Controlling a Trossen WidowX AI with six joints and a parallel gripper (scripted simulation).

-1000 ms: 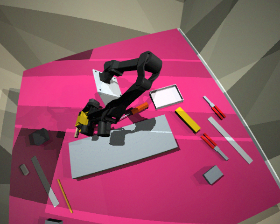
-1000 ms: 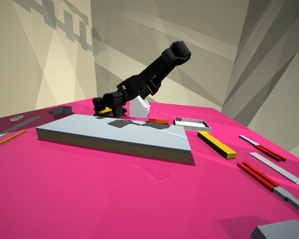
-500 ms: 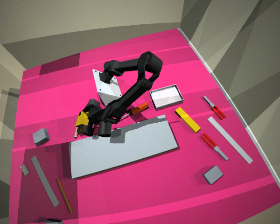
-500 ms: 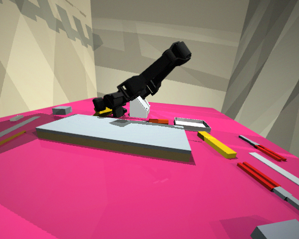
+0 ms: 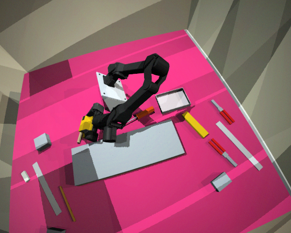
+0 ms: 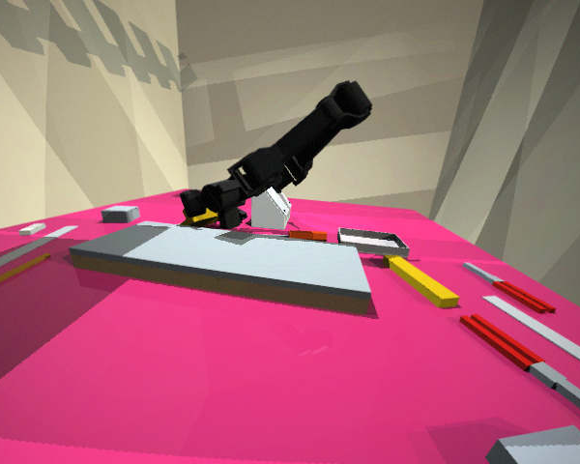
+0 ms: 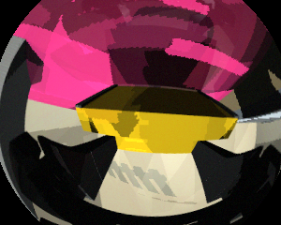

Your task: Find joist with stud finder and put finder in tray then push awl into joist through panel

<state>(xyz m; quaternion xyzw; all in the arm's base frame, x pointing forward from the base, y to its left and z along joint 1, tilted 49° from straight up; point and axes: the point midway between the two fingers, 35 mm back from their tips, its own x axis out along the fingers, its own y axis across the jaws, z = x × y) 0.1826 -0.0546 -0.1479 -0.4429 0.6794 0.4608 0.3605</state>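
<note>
Now: the yellow stud finder 1 cm to the left of my gripper tip, 1 cm below it and 1 cm behind it. From my gripper tip the other things lie so: pencil (35 cm ahead, 15 cm to the right, 6 cm below); then white eraser (37 cm to the right, 17 cm ahead, 6 cm below); then awl (5 cm below, 3 cm to the right).
</note>
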